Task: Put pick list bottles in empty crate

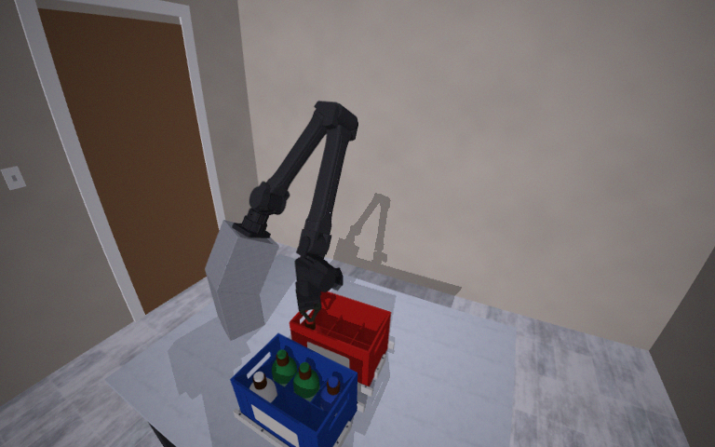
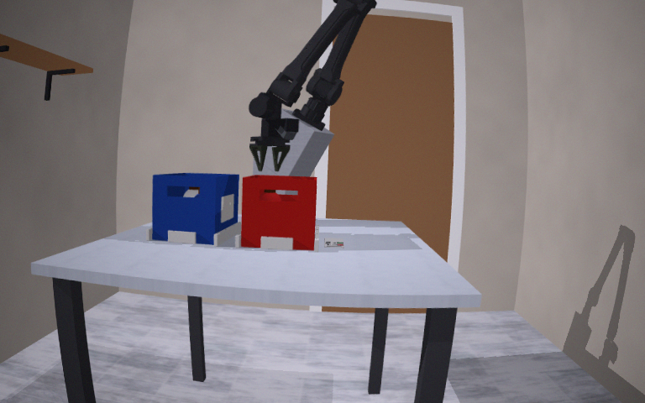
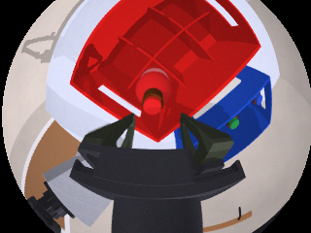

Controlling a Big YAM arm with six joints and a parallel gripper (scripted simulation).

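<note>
My hand is 19 cm to the left of the blue crate, 11 cm above it and 9 cm short of it. Round my hand: red crate: 11 cm below, 8 cm ahead, 6 cm to the left; red-label bottle: 11 cm below, 1 cm behind; blue bottle: 18 cm ahead, 14 cm to the right, 11 cm below.
</note>
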